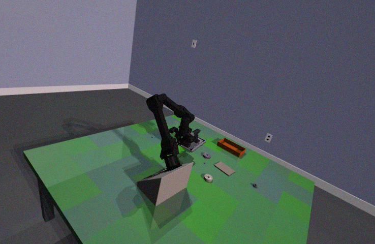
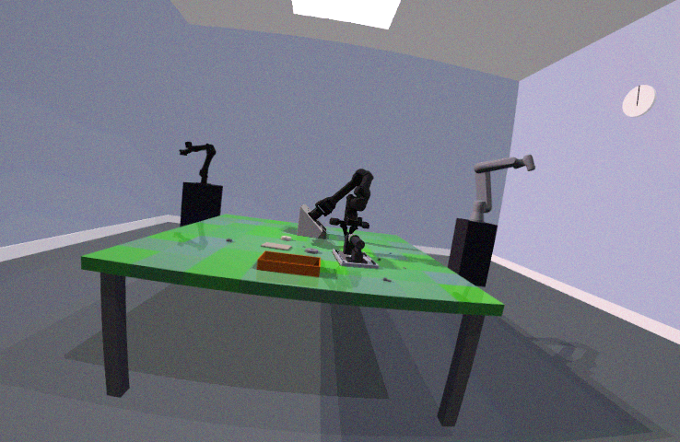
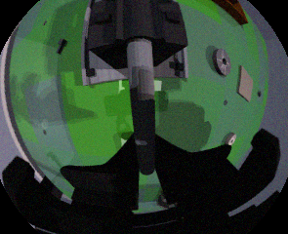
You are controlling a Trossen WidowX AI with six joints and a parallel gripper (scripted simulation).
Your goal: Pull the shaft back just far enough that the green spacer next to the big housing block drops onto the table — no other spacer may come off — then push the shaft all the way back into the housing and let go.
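Right now my gripper tip is 150 mm short of the thin green spacer, 30 mm to the right of it and 30 mm below it. The rest, counted from my gripper tip: white ring 300 mm to the right, 50 mm behind, 40 mm below; then grey washer 150 mm to the right, 140 mm ahead, 40 mm below; then flat grey plate 310 mm to the right, 140 mm ahead, 40 mm below.
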